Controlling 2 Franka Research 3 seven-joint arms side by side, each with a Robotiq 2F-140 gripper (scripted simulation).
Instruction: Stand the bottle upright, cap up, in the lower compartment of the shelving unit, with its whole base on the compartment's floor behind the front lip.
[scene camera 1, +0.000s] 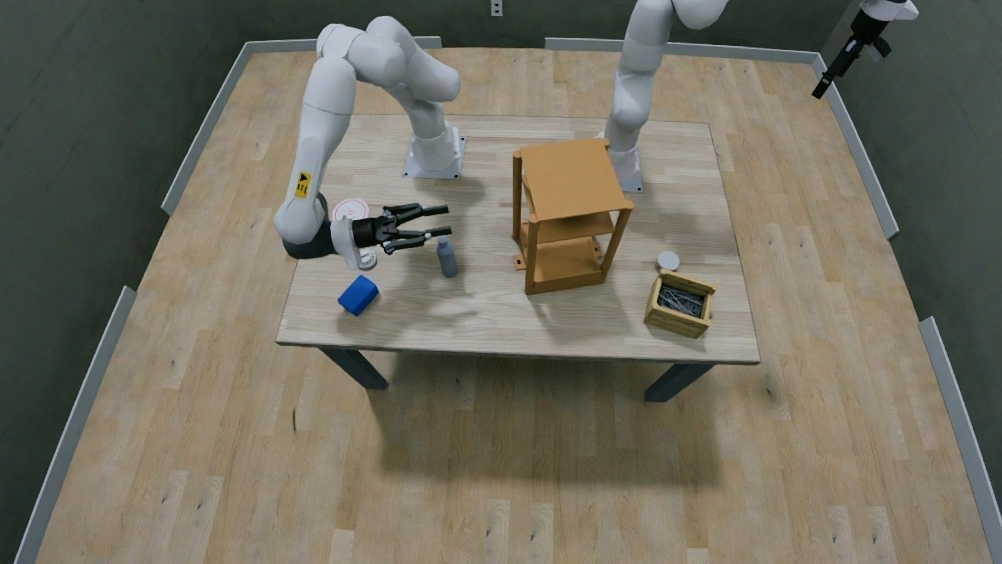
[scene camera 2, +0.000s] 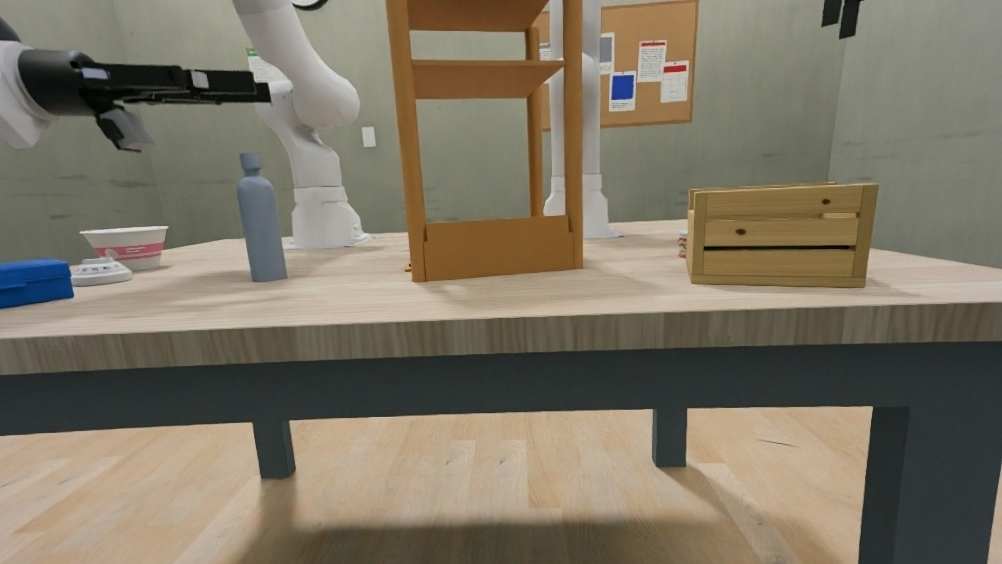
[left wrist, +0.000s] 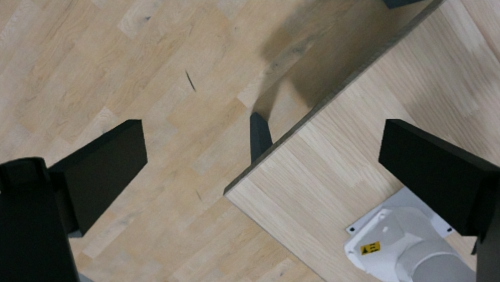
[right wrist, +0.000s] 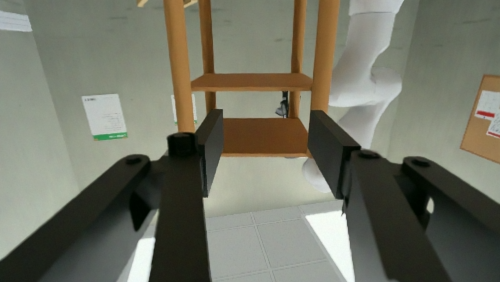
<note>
In view: my left gripper (scene camera 1: 827, 85), my right gripper (scene camera 2: 262, 88) and a blue-grey bottle (scene camera 2: 256, 197).
My left gripper is seen too in the left wrist view (left wrist: 263, 141). My right gripper also shows in scene camera 1 (scene camera 1: 449, 219) and in the right wrist view (right wrist: 266, 128). The left wrist view does not show the blue-grey bottle: it is out of frame. The right wrist view misses the blue-grey bottle: it is out of frame.
</note>
